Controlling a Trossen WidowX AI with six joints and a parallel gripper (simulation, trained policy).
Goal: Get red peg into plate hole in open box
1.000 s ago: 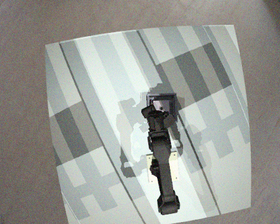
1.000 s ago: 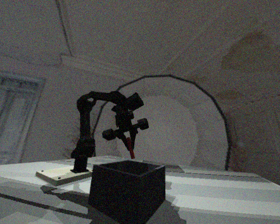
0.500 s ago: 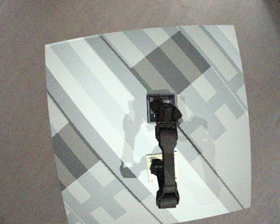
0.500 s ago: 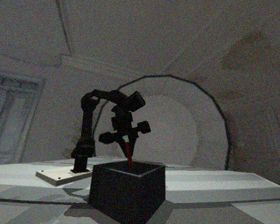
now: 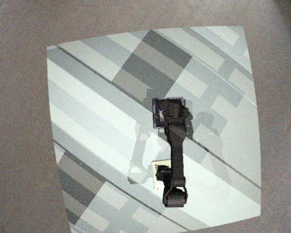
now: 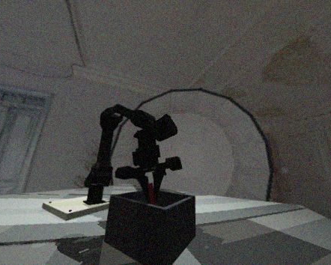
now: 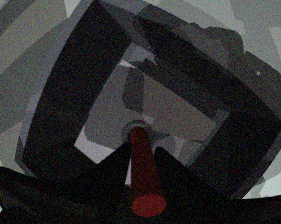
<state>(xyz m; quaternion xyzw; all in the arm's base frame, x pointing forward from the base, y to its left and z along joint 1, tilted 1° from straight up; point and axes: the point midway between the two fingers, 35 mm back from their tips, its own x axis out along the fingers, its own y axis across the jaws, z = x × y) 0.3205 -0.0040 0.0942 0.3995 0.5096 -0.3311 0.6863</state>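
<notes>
Now: the red peg right at my gripper tip. Also, from my gripper tip: dark box (10 mm ahead, 60 mm below).
</notes>
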